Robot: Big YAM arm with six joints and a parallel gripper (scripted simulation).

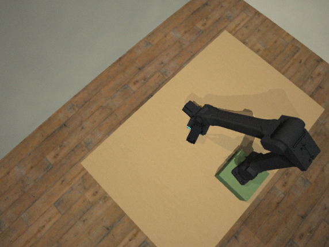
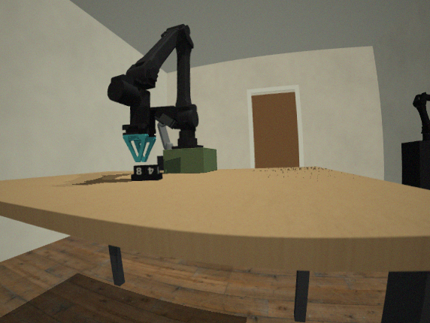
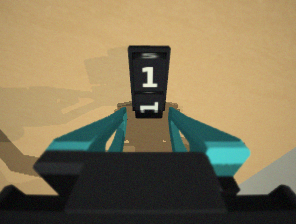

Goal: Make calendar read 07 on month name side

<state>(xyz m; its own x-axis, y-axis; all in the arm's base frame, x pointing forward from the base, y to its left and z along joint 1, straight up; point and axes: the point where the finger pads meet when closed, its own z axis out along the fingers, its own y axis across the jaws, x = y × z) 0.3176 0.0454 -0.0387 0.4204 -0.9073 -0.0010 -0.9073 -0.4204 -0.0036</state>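
My gripper is now 30 mm above the digit cube. From my hand the other things lie so: black calendar tray 10 mm behind, 20 mm to the left, 50 mm below.
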